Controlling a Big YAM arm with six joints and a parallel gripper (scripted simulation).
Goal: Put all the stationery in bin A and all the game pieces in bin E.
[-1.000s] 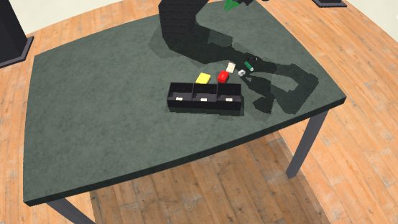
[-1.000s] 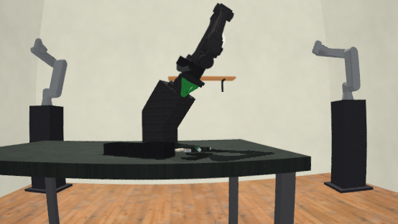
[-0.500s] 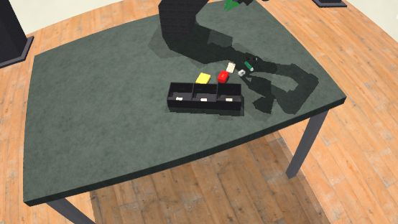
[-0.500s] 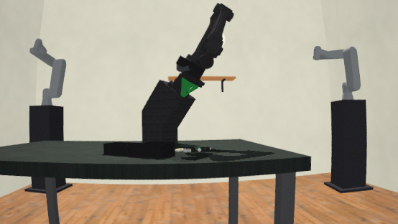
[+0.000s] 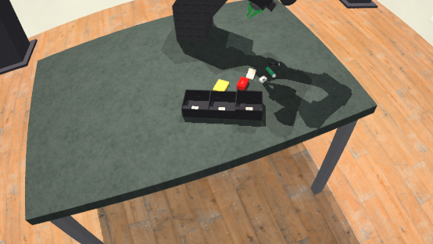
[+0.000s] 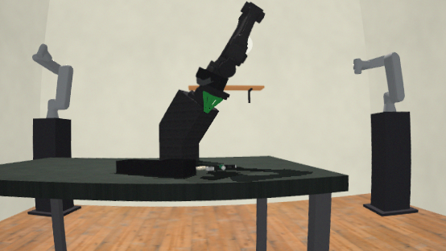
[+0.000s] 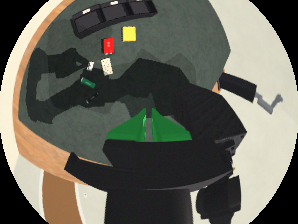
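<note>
Now: hand 20 cm short of the bin row, 19 cm above it and 15 cm to the left of it. The rest, counted from my hand: small black item (21 cm below, 9 cm to the left, 4 cm ahead); then green marker (21 cm below, 8 cm ahead, 6 cm to the left); then white die (21 cm below, 7 cm ahead, 1 cm to the right).
</note>
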